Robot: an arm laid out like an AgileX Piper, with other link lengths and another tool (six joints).
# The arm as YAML. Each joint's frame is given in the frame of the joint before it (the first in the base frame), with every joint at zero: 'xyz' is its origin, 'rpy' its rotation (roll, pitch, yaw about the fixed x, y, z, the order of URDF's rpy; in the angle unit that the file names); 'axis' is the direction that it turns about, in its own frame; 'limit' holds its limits. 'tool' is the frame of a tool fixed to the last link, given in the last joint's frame.
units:
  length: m
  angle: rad
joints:
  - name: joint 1
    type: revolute
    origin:
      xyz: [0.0, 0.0, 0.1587]
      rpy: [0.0, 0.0, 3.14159]
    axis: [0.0, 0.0, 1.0]
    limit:
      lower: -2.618
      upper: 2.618
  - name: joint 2
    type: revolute
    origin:
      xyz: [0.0, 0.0, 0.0]
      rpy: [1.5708, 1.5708, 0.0]
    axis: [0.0, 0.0, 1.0]
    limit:
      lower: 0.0
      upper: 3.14
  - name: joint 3
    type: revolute
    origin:
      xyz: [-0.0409, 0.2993, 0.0]
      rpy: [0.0, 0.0, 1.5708]
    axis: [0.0, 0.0, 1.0]
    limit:
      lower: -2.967
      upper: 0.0
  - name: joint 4
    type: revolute
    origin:
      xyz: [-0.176, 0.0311, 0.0]
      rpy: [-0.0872, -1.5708, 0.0]
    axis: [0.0, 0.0, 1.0]
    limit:
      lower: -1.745
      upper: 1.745
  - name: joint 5
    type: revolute
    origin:
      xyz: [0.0, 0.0, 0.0]
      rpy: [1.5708, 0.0, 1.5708]
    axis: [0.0, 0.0, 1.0]
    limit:
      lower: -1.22
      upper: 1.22
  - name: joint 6
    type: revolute
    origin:
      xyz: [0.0, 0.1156, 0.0]
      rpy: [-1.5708, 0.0, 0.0]
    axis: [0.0, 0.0, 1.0]
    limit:
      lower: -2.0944
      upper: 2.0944
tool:
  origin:
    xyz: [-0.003, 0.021, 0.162]
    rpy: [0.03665, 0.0, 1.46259]
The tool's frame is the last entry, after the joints.
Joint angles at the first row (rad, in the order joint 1, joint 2, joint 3, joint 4, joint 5, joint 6):
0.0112 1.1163 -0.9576 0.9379 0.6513 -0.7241
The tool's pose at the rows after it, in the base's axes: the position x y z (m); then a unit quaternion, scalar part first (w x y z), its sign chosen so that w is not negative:
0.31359 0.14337 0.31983 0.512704 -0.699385 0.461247 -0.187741
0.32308 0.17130 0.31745 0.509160 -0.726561 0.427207 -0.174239
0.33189 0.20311 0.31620 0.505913 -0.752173 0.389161 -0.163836
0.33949 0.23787 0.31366 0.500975 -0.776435 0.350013 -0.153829
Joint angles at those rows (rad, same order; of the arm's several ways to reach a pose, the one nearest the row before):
0.0988 1.1947 -1.0070 0.9196 0.6295 -0.7305
0.1989 1.2728 -1.0684 0.8882 0.6062 -0.7303
0.3006 1.3554 -1.1443 0.8454 0.5853 -0.7209
0.3974 1.4451 -1.2354 0.7897 0.5757 -0.6992

